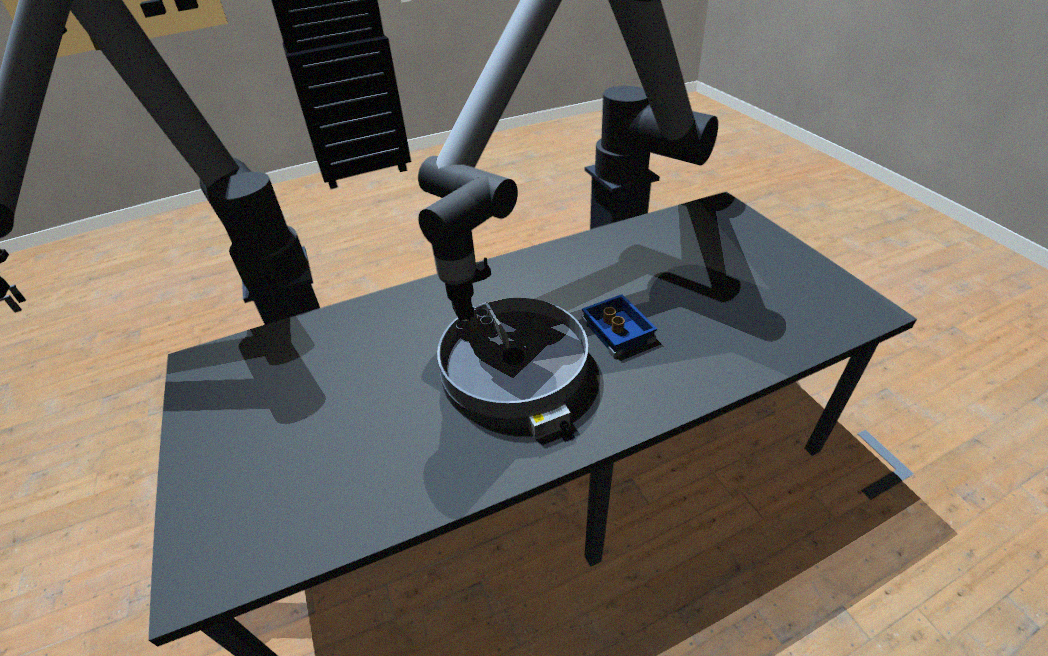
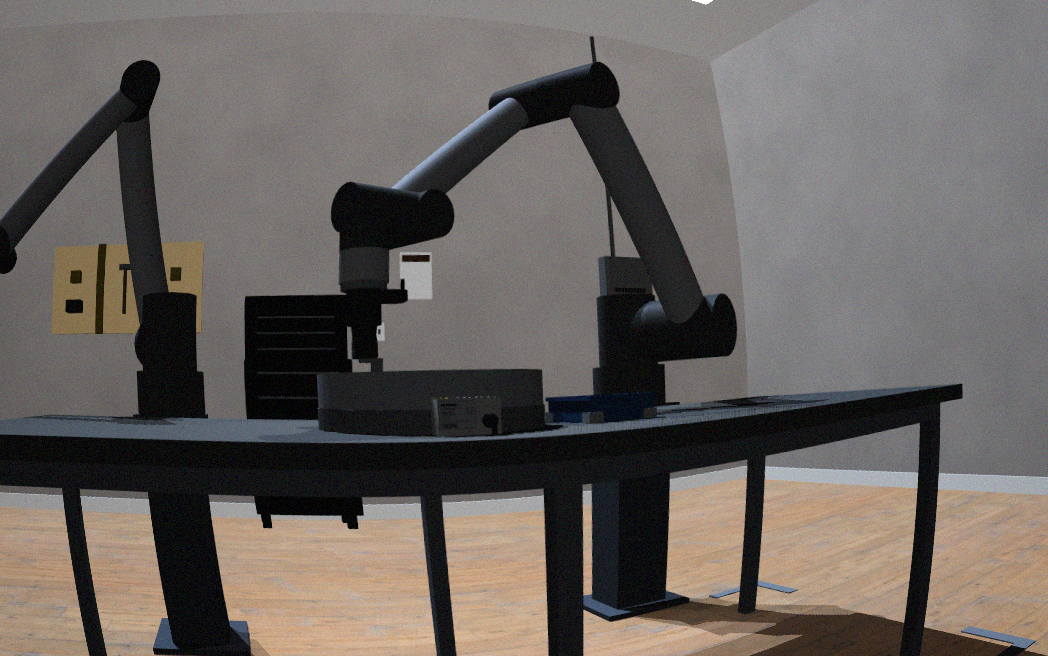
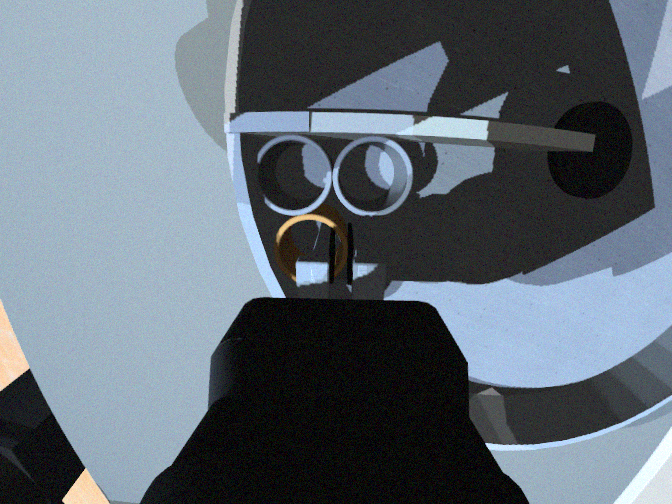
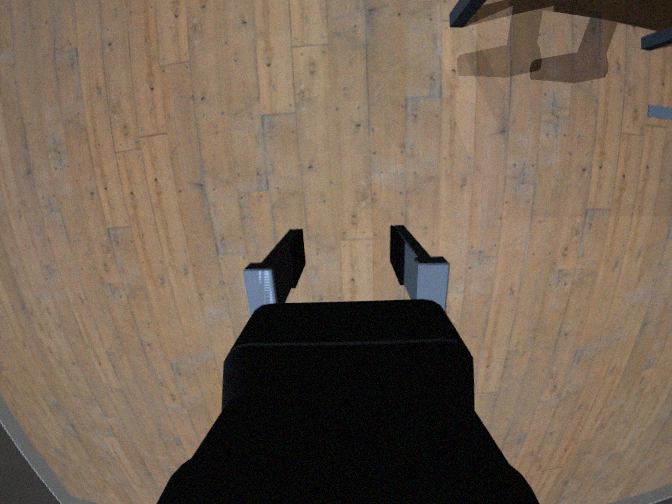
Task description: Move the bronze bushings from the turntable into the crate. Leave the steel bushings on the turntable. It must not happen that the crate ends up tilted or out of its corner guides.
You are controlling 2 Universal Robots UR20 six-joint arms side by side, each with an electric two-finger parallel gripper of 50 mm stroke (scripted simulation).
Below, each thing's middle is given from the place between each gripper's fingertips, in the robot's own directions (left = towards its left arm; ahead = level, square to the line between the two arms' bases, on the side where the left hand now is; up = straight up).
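With my left hand (image 1: 473, 325) I am 6 cm above the blue crate (image 2: 626, 406), and that same hand is 16 cm short of the crate and 41 cm to the right of it.
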